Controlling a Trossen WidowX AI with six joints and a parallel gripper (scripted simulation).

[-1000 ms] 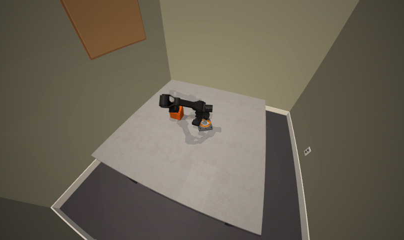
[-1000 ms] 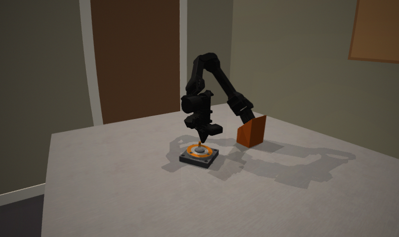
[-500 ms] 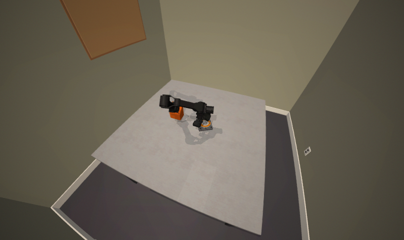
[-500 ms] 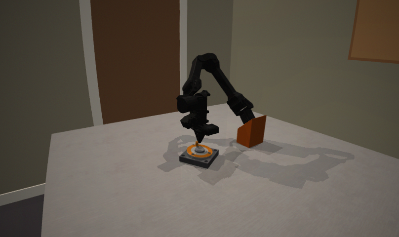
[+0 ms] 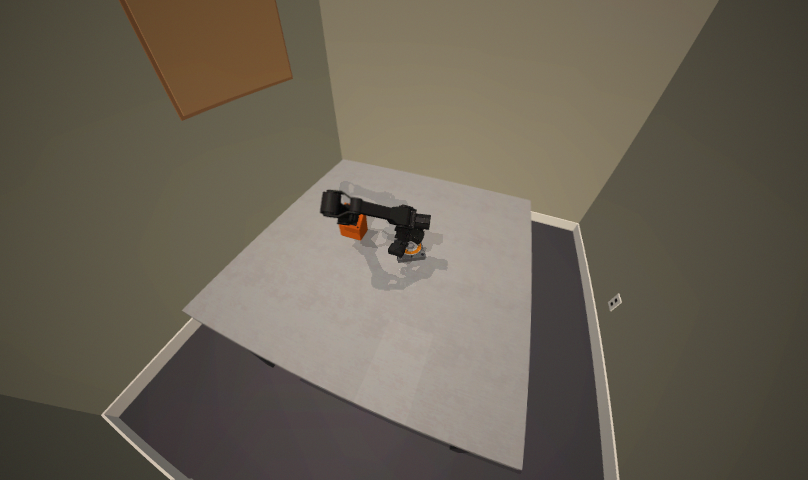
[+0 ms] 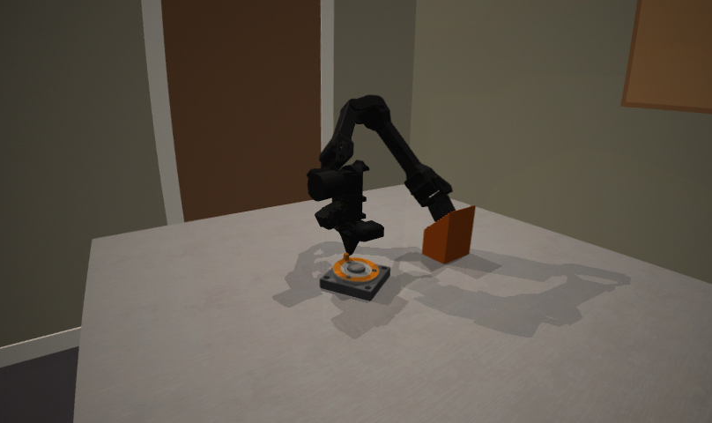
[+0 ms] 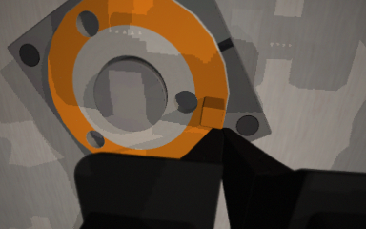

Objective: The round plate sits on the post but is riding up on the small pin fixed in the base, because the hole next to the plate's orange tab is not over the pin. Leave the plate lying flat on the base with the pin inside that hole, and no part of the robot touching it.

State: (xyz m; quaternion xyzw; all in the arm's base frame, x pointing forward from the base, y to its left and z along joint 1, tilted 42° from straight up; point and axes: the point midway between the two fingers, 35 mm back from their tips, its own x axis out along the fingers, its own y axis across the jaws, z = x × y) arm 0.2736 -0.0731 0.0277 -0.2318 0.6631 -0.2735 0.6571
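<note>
My gripper tip is 3 cm to the right of the round plate, 2 cm short of it and 1 cm above it.
</note>
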